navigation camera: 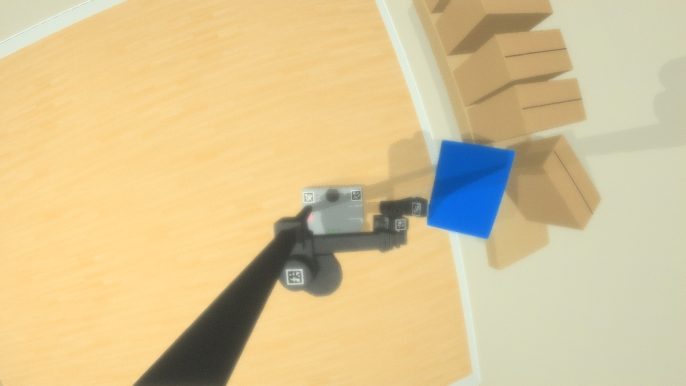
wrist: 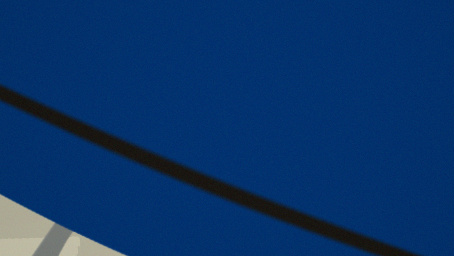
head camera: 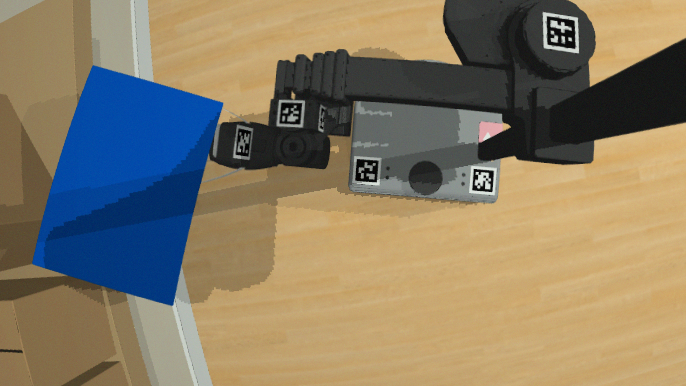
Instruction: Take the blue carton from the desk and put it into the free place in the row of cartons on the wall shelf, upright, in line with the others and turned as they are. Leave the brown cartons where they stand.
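Where they show: robot's base, origin of the base link: [navigation camera: 331,194] [head camera: 424,176].
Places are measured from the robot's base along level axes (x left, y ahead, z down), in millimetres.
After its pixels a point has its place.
Note:
The blue carton [head camera: 130,185] @(x -339, y 34, z -777 mm) [navigation camera: 470,190] @(x -349, y 32, z -782 mm) [wrist: 250,100] is off the desk, held in front of the wall shelf [head camera: 45,35] @(x -586, y -180, z -707 mm) [navigation camera: 515,245] @(x -614, y -173, z -707 mm). In the navigation view it covers part of the shelf and part of a turned brown carton [navigation camera: 562,185] @(x -563, y 40, z -887 mm). In the wrist view its face with a dark stripe fills most of the picture. My gripper [head camera: 212,142] [navigation camera: 429,206] is shut on the blue carton; its fingertips are hidden. Several brown cartons [navigation camera: 552,107] @(x -538, y 241, z -887 mm) [head camera: 65,325] @(x -427, y 216, z -804 mm) stand on the shelf. The blue carton is turned differently from the row.
The turned brown carton stands askew to the row, close to the end upright one. My grey base [head camera: 425,135] @(x -7, y -89, z -159 mm) [navigation camera: 335,215] @(x -12, y -107, z -160 mm) and dark arm [head camera: 425,80] @(x -19, y -104, z -723 mm) [navigation camera: 350,243] @(x -24, y -102, z -723 mm) are over the wooden floor [head camera: 400,300] @(x -31, y 324, z 0 mm) [navigation camera: 200,125] @(x 845, y 483, z 0 mm). A pale wall [navigation camera: 625,275] @(x -806, y -227, z -930 mm) is behind the shelf.

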